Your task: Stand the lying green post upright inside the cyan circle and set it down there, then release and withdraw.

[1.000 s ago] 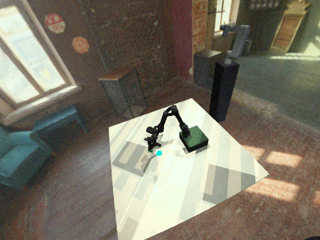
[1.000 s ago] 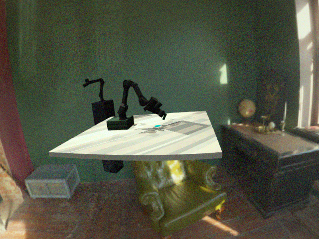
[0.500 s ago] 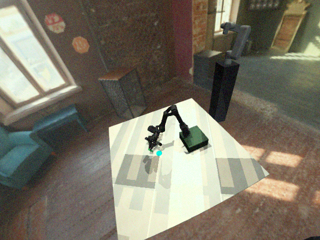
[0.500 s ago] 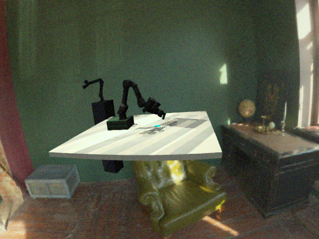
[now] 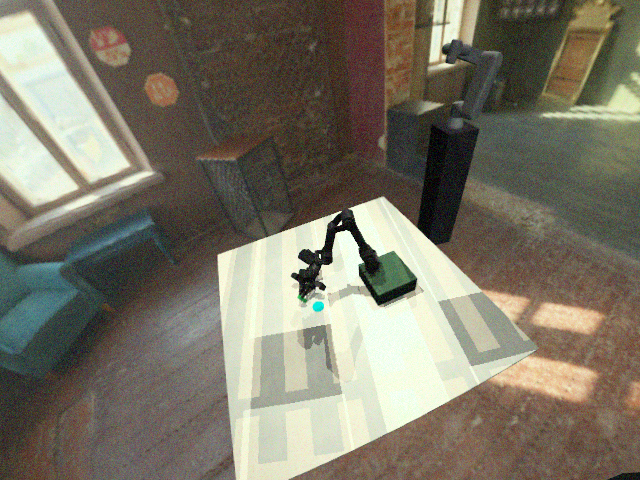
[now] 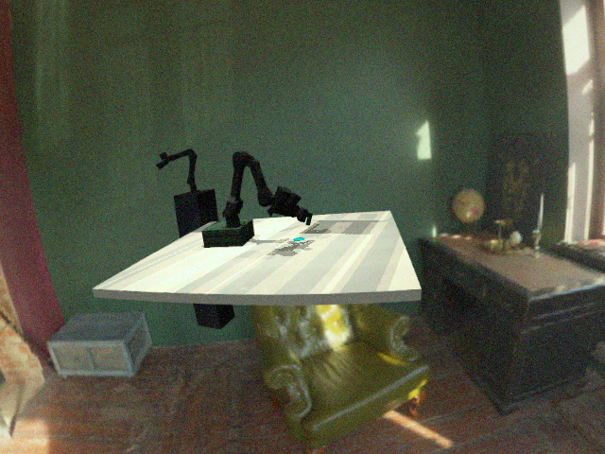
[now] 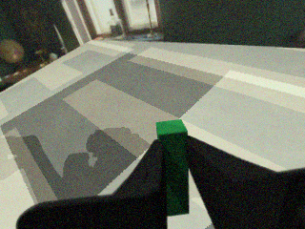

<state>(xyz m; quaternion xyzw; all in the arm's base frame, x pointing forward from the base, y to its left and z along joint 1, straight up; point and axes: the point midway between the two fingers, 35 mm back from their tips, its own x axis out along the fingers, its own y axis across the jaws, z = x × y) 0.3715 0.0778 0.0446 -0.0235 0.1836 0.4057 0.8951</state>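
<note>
Now: gripper tip 70 mm past the cyan circle, 10 mm to the left of it and 120 mm above it. Round my gripper tip: green post 10 mm behind, 20 mm below.
</note>
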